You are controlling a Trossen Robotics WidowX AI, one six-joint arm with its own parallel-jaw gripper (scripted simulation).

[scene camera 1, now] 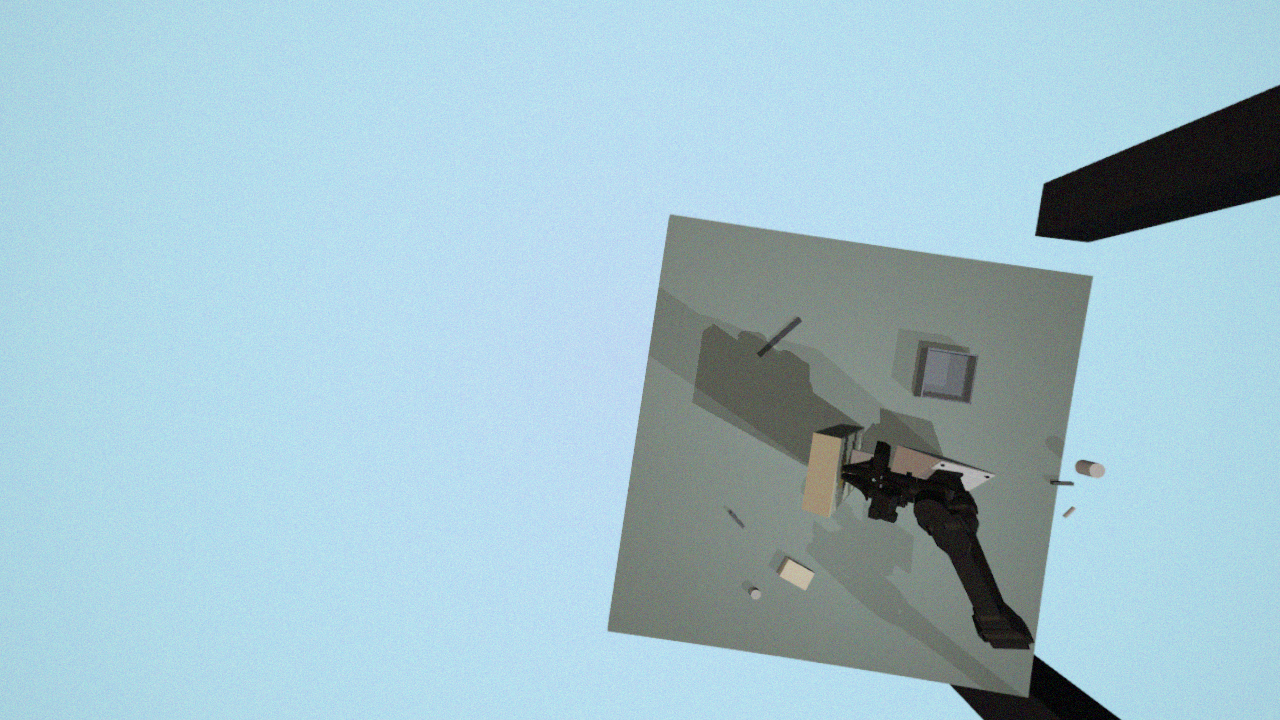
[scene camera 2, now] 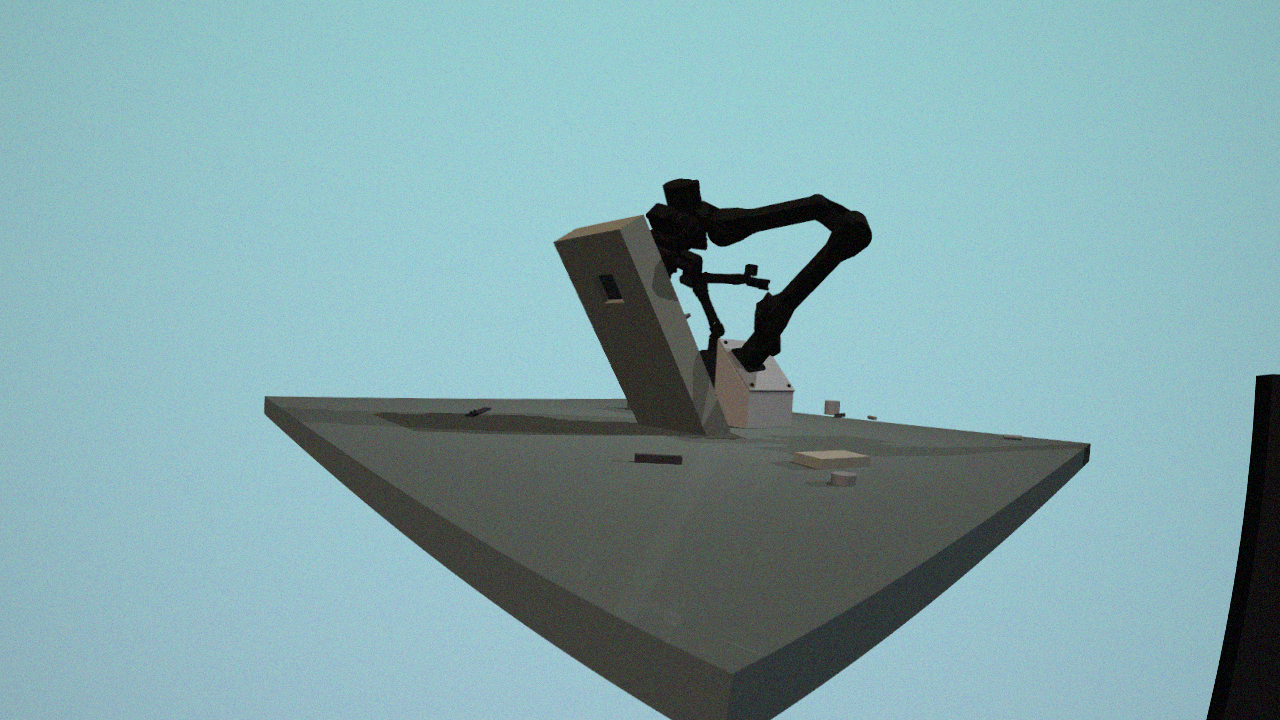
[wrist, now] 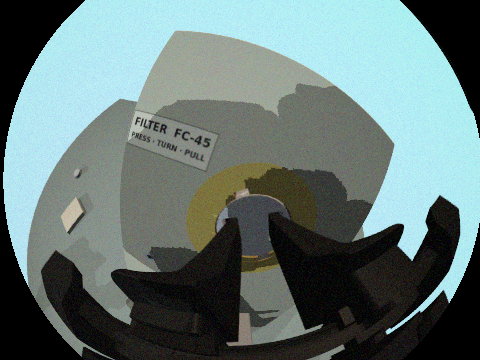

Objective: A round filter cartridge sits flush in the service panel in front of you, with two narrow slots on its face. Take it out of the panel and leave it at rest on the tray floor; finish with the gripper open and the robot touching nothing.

Path:
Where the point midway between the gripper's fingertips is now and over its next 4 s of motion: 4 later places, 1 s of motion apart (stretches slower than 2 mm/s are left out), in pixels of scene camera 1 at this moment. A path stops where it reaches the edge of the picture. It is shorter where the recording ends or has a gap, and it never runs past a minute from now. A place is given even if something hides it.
My gripper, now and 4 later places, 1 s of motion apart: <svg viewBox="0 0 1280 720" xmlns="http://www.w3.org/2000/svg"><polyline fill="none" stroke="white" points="838,471 860,473 870,473 871,476 880,479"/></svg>

